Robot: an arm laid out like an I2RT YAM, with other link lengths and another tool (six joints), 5 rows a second.
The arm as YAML. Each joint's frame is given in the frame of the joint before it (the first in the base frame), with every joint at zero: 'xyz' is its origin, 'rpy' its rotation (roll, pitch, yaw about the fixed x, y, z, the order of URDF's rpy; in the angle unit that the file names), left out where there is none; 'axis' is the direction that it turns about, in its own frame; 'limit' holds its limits. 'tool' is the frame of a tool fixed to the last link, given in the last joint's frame.
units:
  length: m
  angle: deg
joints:
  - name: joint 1
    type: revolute
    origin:
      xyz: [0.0, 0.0, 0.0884]
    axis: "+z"
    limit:
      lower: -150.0
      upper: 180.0
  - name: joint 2
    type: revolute
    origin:
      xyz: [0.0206, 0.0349, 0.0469]
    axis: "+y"
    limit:
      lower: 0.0
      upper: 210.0
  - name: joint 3
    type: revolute
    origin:
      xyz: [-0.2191, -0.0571, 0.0]
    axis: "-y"
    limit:
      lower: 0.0
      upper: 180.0
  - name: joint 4
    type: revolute
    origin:
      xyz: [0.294, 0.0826, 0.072]
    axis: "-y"
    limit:
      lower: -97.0
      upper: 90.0
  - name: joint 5
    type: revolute
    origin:
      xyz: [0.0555, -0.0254, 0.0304]
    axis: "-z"
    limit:
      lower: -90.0
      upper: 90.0
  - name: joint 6
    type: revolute
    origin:
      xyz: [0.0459, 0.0, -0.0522]
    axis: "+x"
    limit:
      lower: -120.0
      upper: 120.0
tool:
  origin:
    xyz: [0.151, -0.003, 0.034]
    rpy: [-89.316, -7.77, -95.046]
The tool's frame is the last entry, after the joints.
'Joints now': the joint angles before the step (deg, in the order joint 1, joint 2, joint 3, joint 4, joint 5, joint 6). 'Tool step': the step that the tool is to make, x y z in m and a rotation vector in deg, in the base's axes. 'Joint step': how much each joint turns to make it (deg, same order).
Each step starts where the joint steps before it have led.
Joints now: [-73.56 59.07 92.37 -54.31 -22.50 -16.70]
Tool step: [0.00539 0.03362 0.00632 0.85 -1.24 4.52]
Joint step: [0.00 -2.90 0.52 -4.04 -4.73 -0.34]
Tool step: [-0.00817 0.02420 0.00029 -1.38 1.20 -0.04]
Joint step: [0.00 -4.47 -1.47 -2.74 0.60 -1.59]
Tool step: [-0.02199 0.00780 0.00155 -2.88 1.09 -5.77]
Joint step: [-0.01 -5.11 -2.65 0.09 6.05 0.25]
